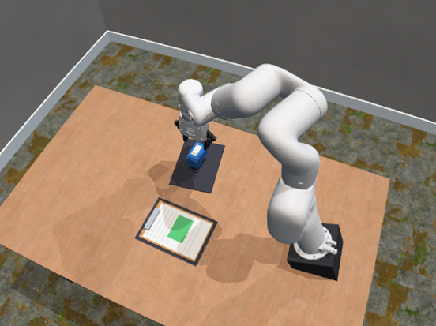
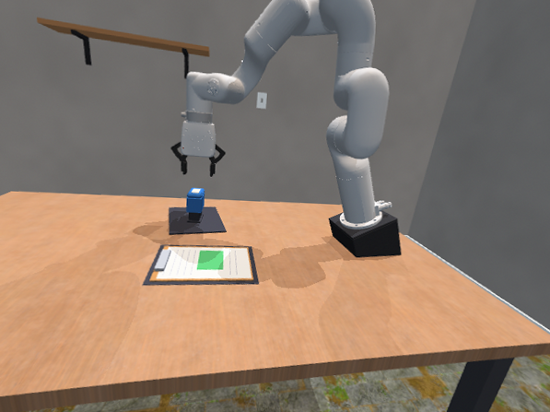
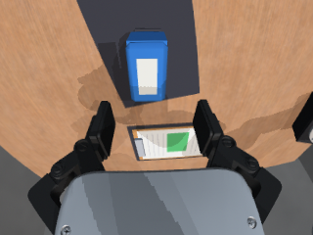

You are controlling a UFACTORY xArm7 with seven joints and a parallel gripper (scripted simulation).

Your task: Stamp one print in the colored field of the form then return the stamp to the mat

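My gripper is now 10 mm short of the blue stamp and 120 mm above it. The rest, counted from my hand: dark mat (10 mm ahead, 170 mm below); then form (70 mm behind, 270 mm to the left, 170 mm below); then black stamp base (10 mm ahead, 150 mm below).
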